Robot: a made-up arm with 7 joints. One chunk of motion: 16 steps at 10 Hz.
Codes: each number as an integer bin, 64 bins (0 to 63) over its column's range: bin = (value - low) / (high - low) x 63, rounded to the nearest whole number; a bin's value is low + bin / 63 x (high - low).
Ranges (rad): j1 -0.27..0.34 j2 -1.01..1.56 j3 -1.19..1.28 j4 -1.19..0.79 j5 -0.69..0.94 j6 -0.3..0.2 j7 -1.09..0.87
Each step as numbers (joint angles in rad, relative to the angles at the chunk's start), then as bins.
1 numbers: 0.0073 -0.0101 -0.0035 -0.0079 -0.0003 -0.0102 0.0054
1 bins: 29 25 30 38 27 37 35
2 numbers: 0.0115 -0.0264 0.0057 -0.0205 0.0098 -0.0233 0.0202
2 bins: 29 24 30 37 27 35 36
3 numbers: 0.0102 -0.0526 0.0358 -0.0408 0.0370 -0.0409 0.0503
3 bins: 29 23 31 37 28 33 37
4 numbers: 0.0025 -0.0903 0.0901 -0.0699 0.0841 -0.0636 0.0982
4 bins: 28 23 33 36 30 30 38
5 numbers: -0.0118 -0.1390 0.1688 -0.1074 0.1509 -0.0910 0.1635
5 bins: 27 21 35 34 33 26 40
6 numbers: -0.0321 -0.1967 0.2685 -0.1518 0.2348 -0.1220 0.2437
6 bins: 25 20 37 33 36 22 43
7 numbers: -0.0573 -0.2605 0.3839 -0.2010 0.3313 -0.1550 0.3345
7 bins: 22 18 40 31 39 18 46
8 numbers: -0.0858 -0.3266 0.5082 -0.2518 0.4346 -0.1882 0.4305
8 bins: 19 17 43 30 43 14 49
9 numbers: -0.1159 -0.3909 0.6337 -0.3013 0.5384 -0.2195 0.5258
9 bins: 16 15 47 28 47 10 52
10 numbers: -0.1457 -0.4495 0.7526 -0.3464 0.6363 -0.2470 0.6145
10 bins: 13 14 50 27 51 7 55
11 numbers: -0.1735 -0.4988 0.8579 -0.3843 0.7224 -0.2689 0.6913
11 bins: 10 13 52 26 55 4 57
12 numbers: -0.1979 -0.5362 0.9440 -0.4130 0.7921 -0.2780 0.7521
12 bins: 7 12 54 25 57 3 59
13 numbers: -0.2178 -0.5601 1.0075 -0.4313 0.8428 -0.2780 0.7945
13 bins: 5 11 56 24 59 3 61
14 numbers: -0.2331 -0.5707 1.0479 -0.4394 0.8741 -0.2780 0.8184
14 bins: 4 11 57 24 60 3 61
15 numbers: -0.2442 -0.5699 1.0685 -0.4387 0.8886 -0.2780 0.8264
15 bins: 3 11 58 24 61 3 62
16 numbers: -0.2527 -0.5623 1.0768 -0.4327 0.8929 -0.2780 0.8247
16 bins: 2 11 58 24 61 3 62
